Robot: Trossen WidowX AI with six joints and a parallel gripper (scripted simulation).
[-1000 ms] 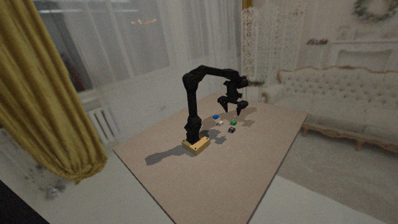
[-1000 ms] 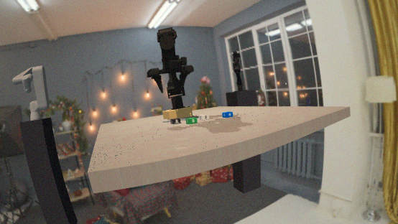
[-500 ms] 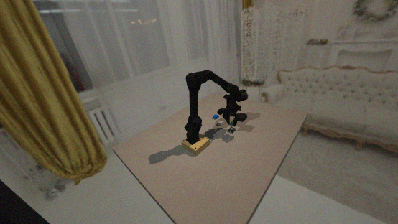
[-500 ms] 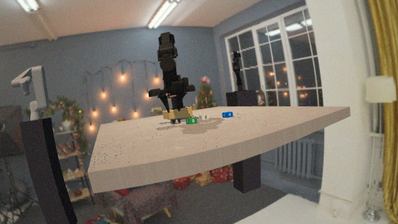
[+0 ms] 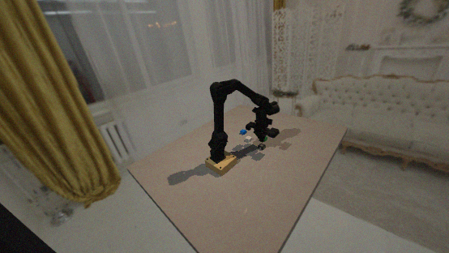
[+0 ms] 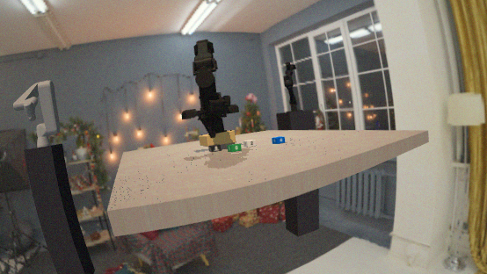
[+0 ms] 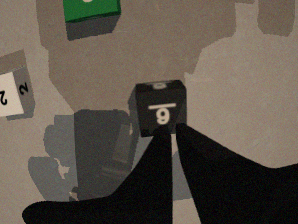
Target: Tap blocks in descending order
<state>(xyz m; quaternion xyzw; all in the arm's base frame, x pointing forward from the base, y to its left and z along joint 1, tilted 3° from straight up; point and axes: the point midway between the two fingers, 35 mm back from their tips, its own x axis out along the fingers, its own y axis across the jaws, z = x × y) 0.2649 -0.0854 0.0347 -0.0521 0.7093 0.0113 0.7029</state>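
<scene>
Now: gripper tip 3 cm above the black block. From my gripper tip the other things lie so: blue block (21 cm to the left, 6 cm ahead, 3 cm below); then white block (12 cm to the left, 3 cm below, 2 cm ahead); then green block (8 cm ahead, 5 cm to the left, 3 cm below).
</scene>
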